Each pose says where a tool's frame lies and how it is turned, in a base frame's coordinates. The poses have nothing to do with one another.
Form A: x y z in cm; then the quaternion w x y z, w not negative.
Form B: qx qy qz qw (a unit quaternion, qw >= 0); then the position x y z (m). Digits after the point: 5 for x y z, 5 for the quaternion.
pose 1, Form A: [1.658 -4.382 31.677 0.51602 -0.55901 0.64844 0.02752]
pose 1, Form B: [-0.55901 0.64844 0.02752 0.51602 0.01658 -0.04382 0.31677]
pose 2, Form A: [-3.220 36.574 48.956 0.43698 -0.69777 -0.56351 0.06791]
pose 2, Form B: [-0.69777 -0.56351 0.06791 0.43698 -0.03220 0.36574 0.48956]
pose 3, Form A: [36.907 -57.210 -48.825 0.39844 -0.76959 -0.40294 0.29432]
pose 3, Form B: [-0.76959 -0.40294 0.29432 0.39844 0.36907 -0.57210 -0.48825]
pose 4, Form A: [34.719 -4.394 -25.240 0.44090 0.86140 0.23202 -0.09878]
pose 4, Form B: [0.86140 0.23202 -0.09878 0.44090 0.34719 -0.04394 -0.25240]
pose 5, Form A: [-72.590 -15.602 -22.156 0.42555 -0.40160 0.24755 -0.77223]
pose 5, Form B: [-0.40160 0.24755 -0.77223 0.42555 -0.72590 -0.15602 -0.22156]
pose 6, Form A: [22.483 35.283 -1.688 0.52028 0.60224 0.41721 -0.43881]
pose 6, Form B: [0.60224 0.41721 -0.43881 0.52028 0.22483 0.35283 -0.01688]
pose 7, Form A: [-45.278 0.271 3.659 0.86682 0.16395 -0.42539 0.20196]
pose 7, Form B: [0.16395 -0.42539 0.20196 0.86682 -0.45278 0.00271 0.03659]
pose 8, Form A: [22.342 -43.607 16.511 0.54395 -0.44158 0.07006 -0.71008]
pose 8, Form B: [-0.44158 0.07006 -0.71008 0.54395 0.22342 -0.43607 0.16511]
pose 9, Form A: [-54.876 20.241 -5.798 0.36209 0.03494 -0.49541 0.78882]
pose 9, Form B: [0.03494 -0.49541 0.78882 0.36209 -0.54876 0.20241 -0.05798]
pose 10, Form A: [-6.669 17.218 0.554 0.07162 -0.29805 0.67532 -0.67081]
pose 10, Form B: [-0.29805 0.67532 -0.67081 0.07162 -0.06669 0.17218 0.00554]
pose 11, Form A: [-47.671 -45.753 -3.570 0.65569 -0.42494 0.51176 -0.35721]
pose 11, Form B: [-0.42494 0.51176 -0.35721 0.65569 -0.47671 -0.45753 -0.03570]
